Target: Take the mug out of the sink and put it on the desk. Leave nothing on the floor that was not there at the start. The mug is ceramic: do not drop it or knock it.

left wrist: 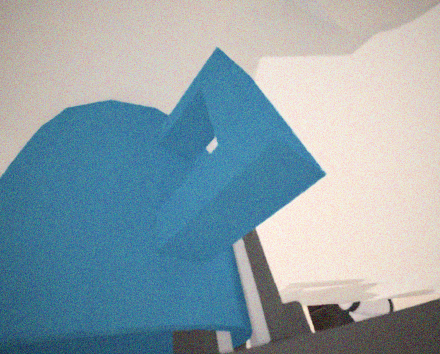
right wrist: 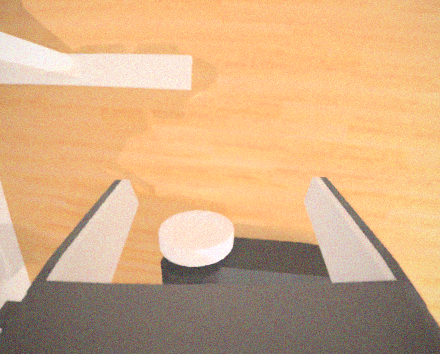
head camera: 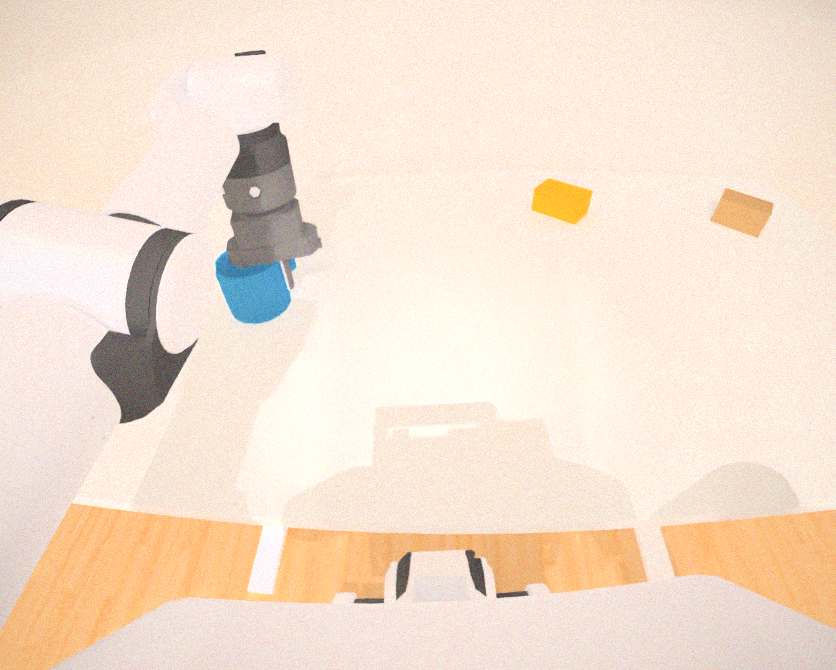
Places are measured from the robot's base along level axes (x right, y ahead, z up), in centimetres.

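Where they show: left gripper, fingertip midpoint: (head camera: 286, 286); right gripper, fingertip midpoint: (right wrist: 220, 190).
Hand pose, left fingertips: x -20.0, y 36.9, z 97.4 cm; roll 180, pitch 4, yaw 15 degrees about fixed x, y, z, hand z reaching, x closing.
Things, the pixels of their top centre, and the offset from my left fingertips. Level surfaces: height alone.
- blue mug, top centre: (head camera: 252, 251) dx -3.1, dy +0.5, dz +6.3 cm
- white desk, surface height: dz -2.4 cm
- yellow block, top centre: (head camera: 563, 189) dx +47.0, dy +21.9, dz +2.1 cm
- tan block, top centre: (head camera: 747, 200) dx +82.2, dy +16.6, dz +2.6 cm
- Wooden floor, surface height: dz -97.4 cm
A blue mug (head camera: 254, 293) (left wrist: 90, 210) is upright over the left part of the white desk (head camera: 453, 321) (left wrist: 360, 200) in the head view. Its handle is large in the left wrist view. My left gripper (head camera: 285, 275) (left wrist: 235, 310) is shut on the mug's wall near the rim, with one finger outside and the other mostly hidden by the mug. Whether the mug's bottom touches the desk I cannot tell. My right gripper (right wrist: 220, 190) is open and empty above the wooden floor. The sink does not show in these views.
A yellow block (head camera: 561, 201) and a tan block (head camera: 742, 212) lie towards the back right of the desk. Wooden floor (head camera: 167, 551) (right wrist: 300, 125) shows in front of the desk's near edge. White bars (head camera: 267, 558) (right wrist: 140, 71) stretch over the floor. A white disc (right wrist: 196, 235) shows beyond my right palm.
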